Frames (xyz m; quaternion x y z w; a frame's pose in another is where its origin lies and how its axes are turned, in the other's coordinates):
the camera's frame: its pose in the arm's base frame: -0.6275 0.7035 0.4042 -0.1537 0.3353 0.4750 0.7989
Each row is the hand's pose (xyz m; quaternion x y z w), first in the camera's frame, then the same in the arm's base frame.
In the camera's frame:
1: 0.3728 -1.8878 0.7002 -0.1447 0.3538 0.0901 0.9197
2: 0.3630 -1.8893 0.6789 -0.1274 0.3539 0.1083 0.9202
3: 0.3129 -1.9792 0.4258 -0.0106 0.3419 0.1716 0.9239
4: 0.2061 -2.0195 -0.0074 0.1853 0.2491 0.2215 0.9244
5: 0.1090 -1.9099 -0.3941 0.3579 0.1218 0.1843 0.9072
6: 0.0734 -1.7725 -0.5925 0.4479 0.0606 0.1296 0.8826
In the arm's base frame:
1: 1.3936 0.3964 0.5219 -0.3948 0.5361 0.5030 0.5511
2: 1.3834 0.3772 0.5130 -0.3750 0.5474 0.5120 0.5455
3: 1.3461 0.1565 0.3564 -0.2553 0.6043 0.5270 0.5403
4: 1.1774 -0.1782 0.1110 -0.0381 0.6311 0.5157 0.5783
5: 0.9007 -0.4051 -0.0963 0.1504 0.5999 0.4395 0.6514
6: 0.6934 -0.4715 -0.2064 0.2368 0.5770 0.3633 0.6921

